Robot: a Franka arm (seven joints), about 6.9 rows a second.
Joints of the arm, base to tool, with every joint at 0 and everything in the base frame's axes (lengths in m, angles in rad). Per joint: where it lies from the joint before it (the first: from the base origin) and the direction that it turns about. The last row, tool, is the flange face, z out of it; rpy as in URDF.
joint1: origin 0 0 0.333 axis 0 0 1
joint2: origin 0 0 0 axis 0 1 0
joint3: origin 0 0 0.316 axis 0 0 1
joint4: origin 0.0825 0 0 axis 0 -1 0
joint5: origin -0.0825 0 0.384 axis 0 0 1
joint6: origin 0 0 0 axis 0 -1 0
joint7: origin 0.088 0 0 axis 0 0 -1
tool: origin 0 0 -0.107 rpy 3.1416 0 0
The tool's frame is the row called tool.
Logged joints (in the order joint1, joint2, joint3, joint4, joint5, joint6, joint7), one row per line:
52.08 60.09 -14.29 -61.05 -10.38 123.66 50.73
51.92 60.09 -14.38 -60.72 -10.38 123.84 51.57
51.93 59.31 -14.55 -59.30 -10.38 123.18 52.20
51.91 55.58 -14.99 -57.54 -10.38 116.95 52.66
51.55 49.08 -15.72 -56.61 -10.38 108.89 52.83
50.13 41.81 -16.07 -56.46 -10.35 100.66 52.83
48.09 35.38 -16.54 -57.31 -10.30 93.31 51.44
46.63 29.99 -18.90 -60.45 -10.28 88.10 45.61
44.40 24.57 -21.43 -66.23 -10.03 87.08 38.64
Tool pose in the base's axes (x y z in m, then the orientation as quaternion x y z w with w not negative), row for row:
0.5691 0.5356 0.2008 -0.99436 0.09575 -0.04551 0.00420
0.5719 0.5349 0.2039 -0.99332 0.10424 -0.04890 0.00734
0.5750 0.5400 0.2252 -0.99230 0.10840 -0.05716 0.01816
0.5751 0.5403 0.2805 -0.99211 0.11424 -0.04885 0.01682
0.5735 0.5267 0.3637 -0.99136 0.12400 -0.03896 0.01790
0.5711 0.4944 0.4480 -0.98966 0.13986 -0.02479 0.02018
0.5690 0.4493 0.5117 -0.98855 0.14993 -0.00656 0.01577
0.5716 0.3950 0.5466 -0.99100 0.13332 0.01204 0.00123
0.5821 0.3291 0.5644 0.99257 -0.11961 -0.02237 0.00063
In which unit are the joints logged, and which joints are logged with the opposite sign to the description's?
The joints are logged in degrees. Opposite sign: joint5.
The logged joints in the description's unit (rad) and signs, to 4 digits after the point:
0.9090 1.0488 -0.2494 -1.0655 0.1812 2.1583 0.8854
0.9062 1.0488 -0.2510 -1.0598 0.1812 2.1614 0.9001
0.9063 1.0352 -0.2539 -1.0350 0.1812 2.1499 0.9111
0.9060 0.9701 -0.2616 -1.0043 0.1812 2.0412 0.9191
0.8997 0.8566 -0.2744 -0.9880 0.1812 1.9005 0.9221
0.8749 0.7297 -0.2805 -0.9854 0.1806 1.7568 0.9221
0.8393 0.6175 -0.2887 -1.0002 0.1798 1.6286 0.8978
0.8138 0.5234 -0.3299 -1.0551 0.1794 1.5376 0.7960
0.7749 0.4288 -0.3740 -1.1559 0.1751 1.5198 0.6744

